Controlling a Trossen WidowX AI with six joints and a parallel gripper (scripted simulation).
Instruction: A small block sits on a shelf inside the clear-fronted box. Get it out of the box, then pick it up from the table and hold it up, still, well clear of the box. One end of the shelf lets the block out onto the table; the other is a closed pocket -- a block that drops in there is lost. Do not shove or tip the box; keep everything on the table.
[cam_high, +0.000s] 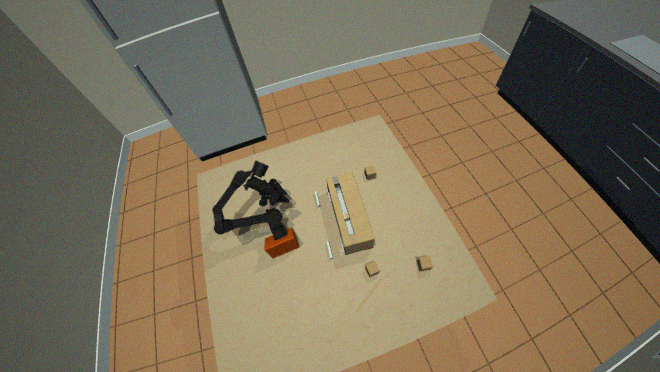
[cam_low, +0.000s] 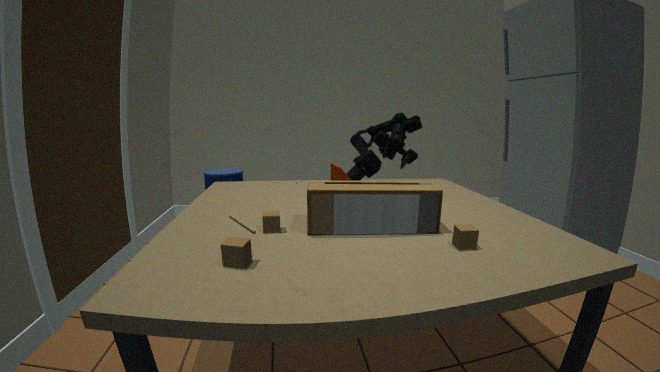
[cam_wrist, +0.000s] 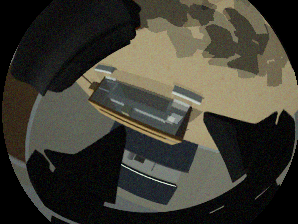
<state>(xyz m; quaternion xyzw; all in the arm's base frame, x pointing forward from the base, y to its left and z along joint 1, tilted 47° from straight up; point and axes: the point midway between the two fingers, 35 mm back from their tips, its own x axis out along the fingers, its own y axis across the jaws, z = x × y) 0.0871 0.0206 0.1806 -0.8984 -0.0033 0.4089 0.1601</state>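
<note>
Right now my gripper tip is 210 mm short of the long tan box, 170 mm to the left of it and 100 mm above it. Also, from my gripper tip: thin stick (130 mm ahead, 570 mm to the right, 160 mm below).
</note>
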